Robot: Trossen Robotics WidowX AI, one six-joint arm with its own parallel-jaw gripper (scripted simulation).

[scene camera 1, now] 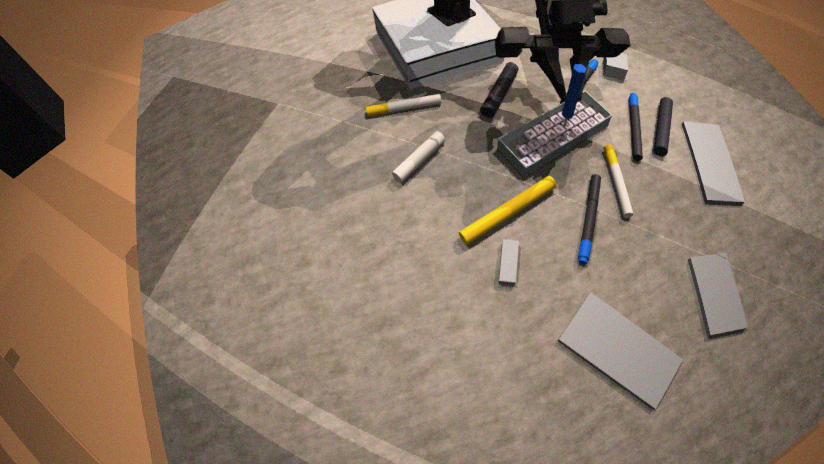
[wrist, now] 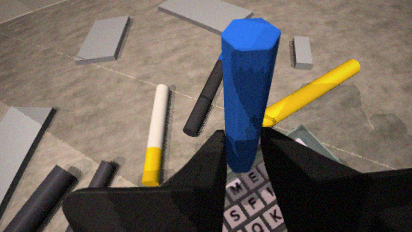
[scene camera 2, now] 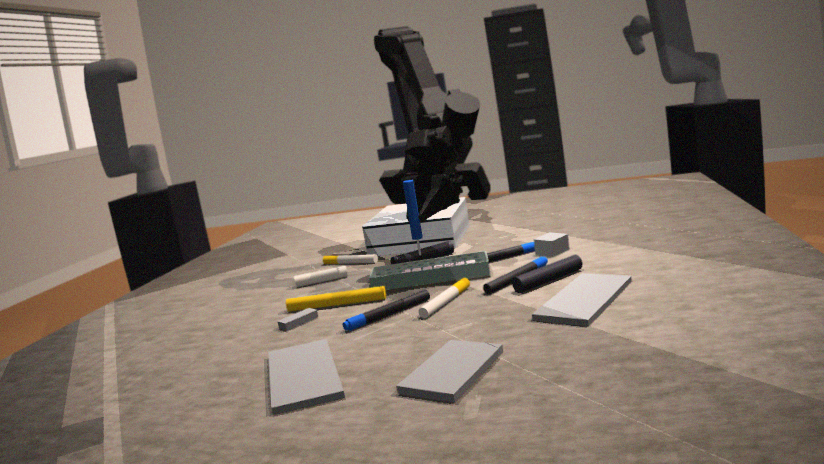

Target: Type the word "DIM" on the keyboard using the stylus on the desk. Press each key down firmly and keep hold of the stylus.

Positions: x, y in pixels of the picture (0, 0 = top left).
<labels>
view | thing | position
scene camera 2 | my gripper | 414, 219
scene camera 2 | yellow cylinder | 372, 294
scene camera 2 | small grey cube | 551, 244
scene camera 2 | dark cylinder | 562, 267
</labels>
